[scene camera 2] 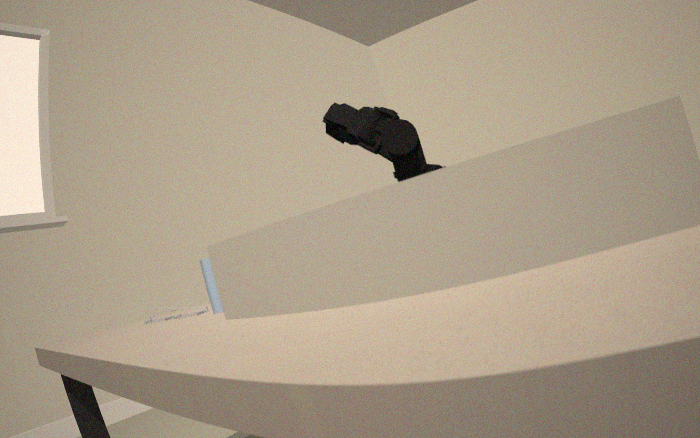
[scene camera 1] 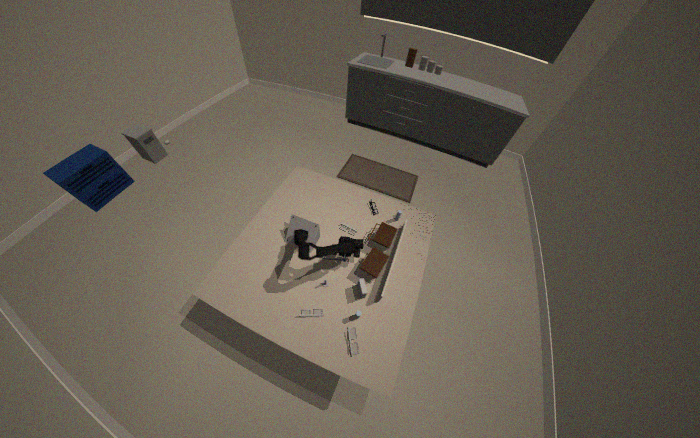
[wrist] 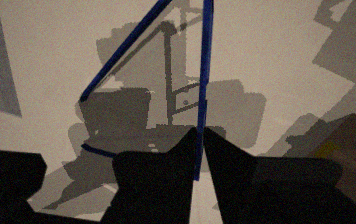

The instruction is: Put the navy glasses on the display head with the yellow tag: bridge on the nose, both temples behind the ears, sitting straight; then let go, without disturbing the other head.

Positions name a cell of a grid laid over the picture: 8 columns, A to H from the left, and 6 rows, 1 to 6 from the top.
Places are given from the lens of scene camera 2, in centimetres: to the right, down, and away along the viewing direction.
long upright panel (scene camera 2: H3): 22, -3, 29
